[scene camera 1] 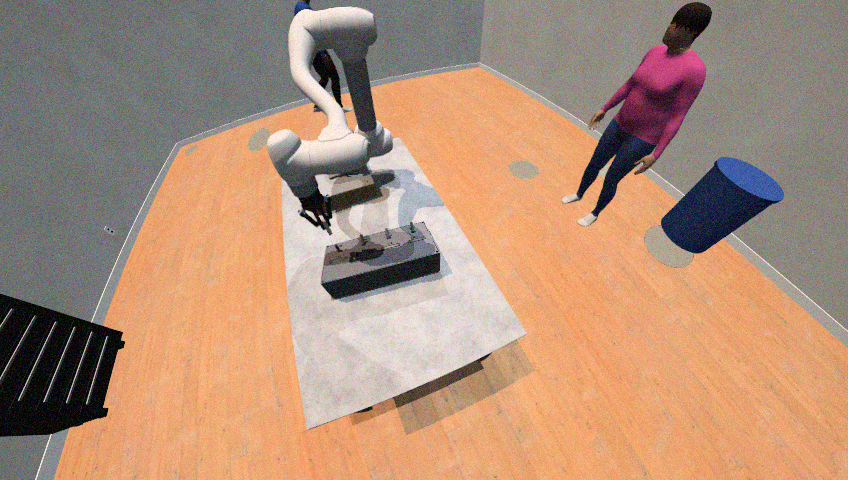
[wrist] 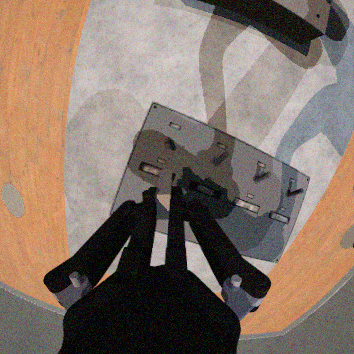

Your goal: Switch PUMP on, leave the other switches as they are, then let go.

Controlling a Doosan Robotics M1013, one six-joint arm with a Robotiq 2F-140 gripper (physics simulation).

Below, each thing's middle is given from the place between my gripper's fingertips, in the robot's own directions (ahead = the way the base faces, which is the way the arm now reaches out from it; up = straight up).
Scene:
My hand is 40 mm short of the grey switch box [scene camera 1: 405, 254], 170 mm to the right of it and 170 mm above it.

